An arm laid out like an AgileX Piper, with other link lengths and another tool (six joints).
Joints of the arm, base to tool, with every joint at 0 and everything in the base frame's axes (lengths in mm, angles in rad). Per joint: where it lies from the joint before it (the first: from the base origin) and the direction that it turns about. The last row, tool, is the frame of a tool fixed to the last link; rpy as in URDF.
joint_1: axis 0 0 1 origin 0.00 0.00 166.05
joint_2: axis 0 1 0 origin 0.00 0.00 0.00
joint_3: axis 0 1 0 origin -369.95 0.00 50.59
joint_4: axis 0.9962 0 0.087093 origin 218.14 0.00 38.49
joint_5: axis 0 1 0 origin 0.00 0.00 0.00
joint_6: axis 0.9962 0 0.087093 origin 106.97 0.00 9.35
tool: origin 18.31 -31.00 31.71 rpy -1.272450 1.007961 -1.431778
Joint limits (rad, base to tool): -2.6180..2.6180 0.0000..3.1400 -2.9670..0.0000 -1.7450..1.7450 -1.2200..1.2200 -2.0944..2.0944
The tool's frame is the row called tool.
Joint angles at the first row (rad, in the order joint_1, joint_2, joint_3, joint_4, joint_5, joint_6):
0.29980, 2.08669, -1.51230, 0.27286, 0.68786, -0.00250
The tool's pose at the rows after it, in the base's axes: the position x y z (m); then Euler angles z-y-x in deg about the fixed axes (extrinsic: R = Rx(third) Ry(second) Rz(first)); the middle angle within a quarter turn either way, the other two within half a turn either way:
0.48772, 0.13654, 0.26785, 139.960, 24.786, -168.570
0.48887, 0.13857, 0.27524, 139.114, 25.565, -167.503
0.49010, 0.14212, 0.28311, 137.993, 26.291, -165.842
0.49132, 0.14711, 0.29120, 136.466, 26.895, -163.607
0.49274, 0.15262, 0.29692, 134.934, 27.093, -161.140
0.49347, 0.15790, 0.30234, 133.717, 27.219, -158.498
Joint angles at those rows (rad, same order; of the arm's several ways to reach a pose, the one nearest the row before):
0.30001, 2.08396, -1.51936, 0.27730, 0.68676, -0.00830
0.30009, 2.07638, -1.53277, 0.29260, 0.69211, -0.02592
0.30078, 2.06945, -1.54881, 0.32070, 0.69891, -0.05285
0.30192, 2.06349, -1.56671, 0.36087, 0.70771, -0.09065
0.30243, 2.06223, -1.58401, 0.40914, 0.71826, -0.13322
0.30242, 2.05997, -1.59704, 0.46304, 0.72661, -0.17373

